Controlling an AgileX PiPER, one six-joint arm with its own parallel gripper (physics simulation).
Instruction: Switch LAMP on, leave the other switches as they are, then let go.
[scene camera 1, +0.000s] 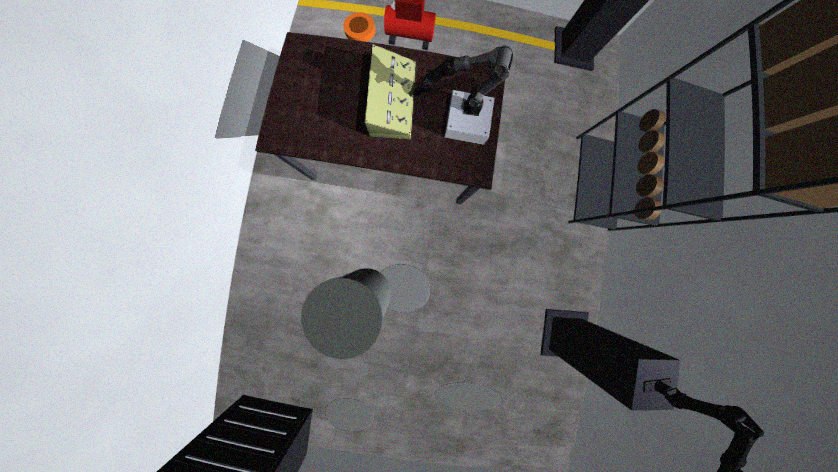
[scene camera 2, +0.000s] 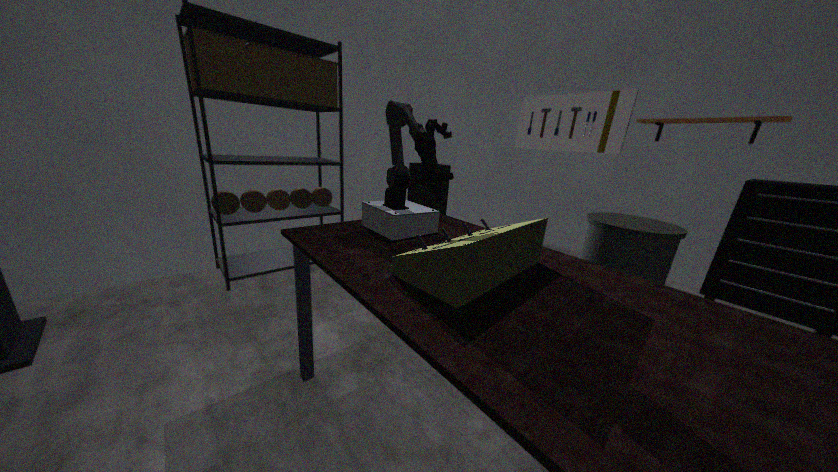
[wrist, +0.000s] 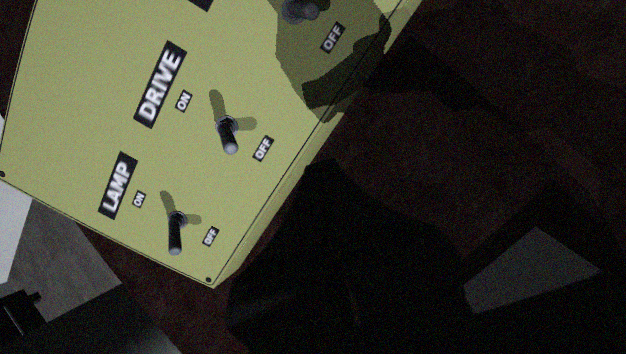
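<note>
The pale yellow switch box (scene camera 1: 380, 126) (scene camera 2: 469, 272) (wrist: 75, 120) stands on the table with its panel sloping. The LAMP switch (scene camera 1: 401, 119) (scene camera 2: 484, 223) (wrist: 174, 236) is at one end; its lever leans toward the OFF label. The DRIVE switch (scene camera 1: 401, 100) (wrist: 228, 136) beside it leans the same way. A third lever (wrist: 302, 10) is partly cut off at the top of the wrist view. My gripper (scene camera 1: 416, 90) (wrist: 325, 179) is shut and empty, dark against the table, by the box's robot-side edge and apart from the LAMP lever. In scene camera 2 its fingertips are hidden.
The arm's white base block (scene camera 1: 469, 130) (scene camera 2: 389, 222) stands on the dark table (scene camera 1: 328, 146) (scene camera 2: 586, 375). The arm casts a shadow on the panel. A grey round bin (scene camera 1: 341, 316) (scene camera 2: 636, 246) and a black pillar (scene camera 1: 598, 345) stand away from the table.
</note>
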